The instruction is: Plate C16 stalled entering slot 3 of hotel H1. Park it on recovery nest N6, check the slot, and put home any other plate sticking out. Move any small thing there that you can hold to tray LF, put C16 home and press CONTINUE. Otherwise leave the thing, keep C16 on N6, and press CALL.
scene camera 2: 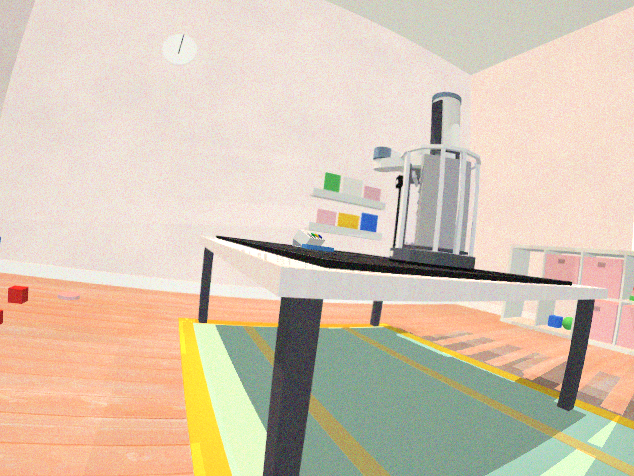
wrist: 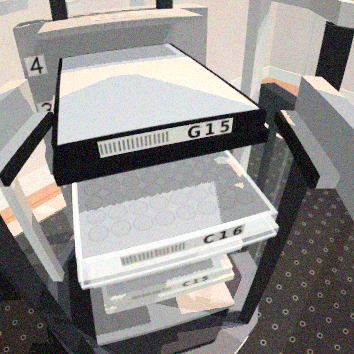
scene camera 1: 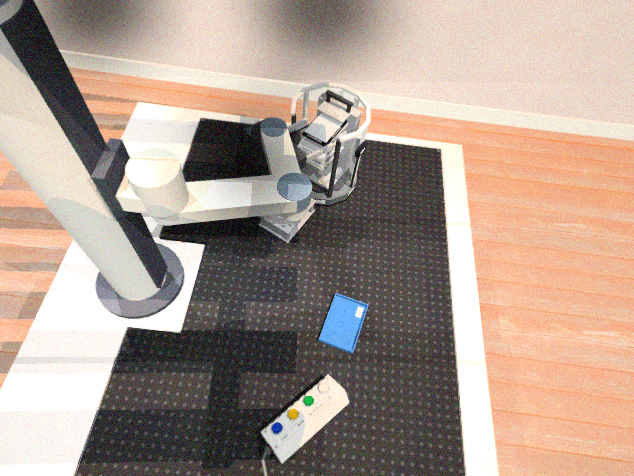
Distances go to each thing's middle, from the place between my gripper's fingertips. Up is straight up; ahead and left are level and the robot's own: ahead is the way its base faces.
Right now my hand is 50 mm above the clear well plate (wrist: 127,224), 20 mm to the right of it and 10 mm short of it. Round my hand: round plate rack (scene camera 2: 436,218): 110 mm below, 60 mm to the left, 30 mm ahead; blue pad (scene camera 1: 342,327): 480 mm to the right, 280 mm below, 140 mm ahead.
